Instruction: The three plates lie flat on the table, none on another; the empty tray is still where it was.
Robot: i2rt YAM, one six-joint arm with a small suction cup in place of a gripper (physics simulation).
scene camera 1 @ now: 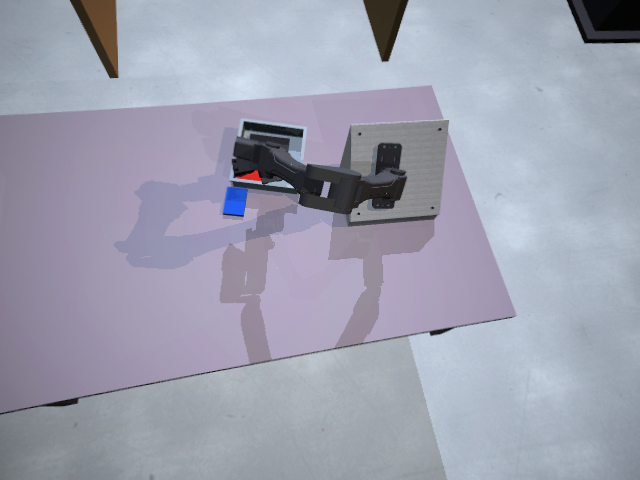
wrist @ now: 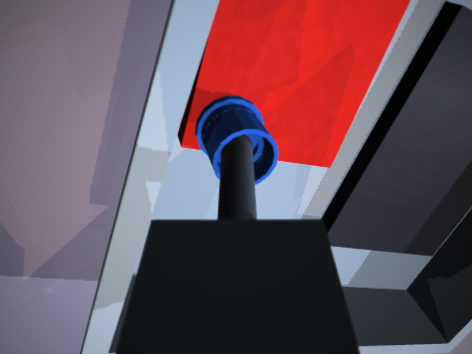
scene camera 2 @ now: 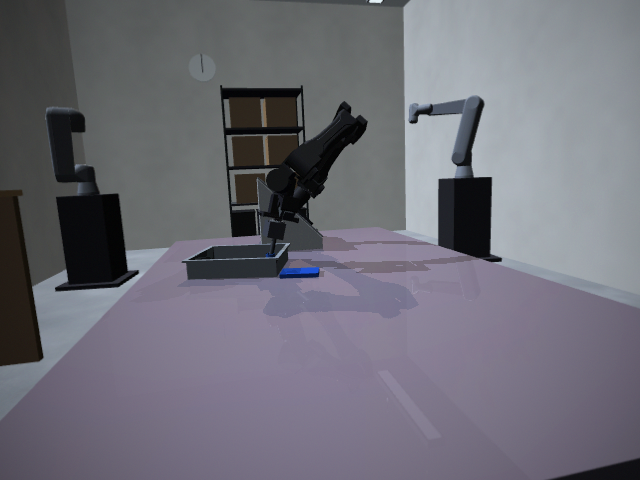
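Pixels of known places: hand, its tool point: (wrist: 236,118); arm's base, origin of its link: (scene camera 1: 386,176).
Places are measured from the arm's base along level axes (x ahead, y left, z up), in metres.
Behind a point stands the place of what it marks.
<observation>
The tray (scene camera 1: 273,123) {x 0.332, y -0.272, z -0.092 m} (scene camera 2: 227,269) {x 0.451, y -0.181, z -0.119 m} (wrist: 125,250) {x 0.328, y -0.032, z -0.092 m} stands on the table. A red plate (scene camera 1: 250,176) {x 0.415, y -0.087, z -0.129 m} (wrist: 300,90) {x 0.383, y -0.102, z -0.128 m} lies flat inside it, along one side wall. A dark grey plate (scene camera 1: 279,140) {x 0.313, y -0.229, z -0.128 m} (wrist: 405,130) {x 0.368, y -0.166, z -0.129 m} lies in the tray beside the red one, with a gap between them. A blue plate (scene camera 1: 235,201) {x 0.464, y 0.003, z -0.132 m} (scene camera 2: 299,272) {x 0.484, y -0.001, z -0.131 m} lies flat on the table close outside the tray. My suction gripper (scene camera 2: 269,255) (wrist: 235,140) {x 0.364, y -0.079, z -0.135 m} is down inside the tray, its blue cup on the red plate near one end and corner. In the first scene view the arm hides the cup and much of the tray.
My arm is mounted on a slanted grey base (scene camera 1: 418,175) {x -0.104, y -0.003, z -0.003 m} at the table's right end in the first scene view. Two other arms stand on black pedestals (scene camera 2: 95,237) (scene camera 2: 465,217) beyond the table. A shelf rack (scene camera 2: 261,91) stands at the back wall.
</observation>
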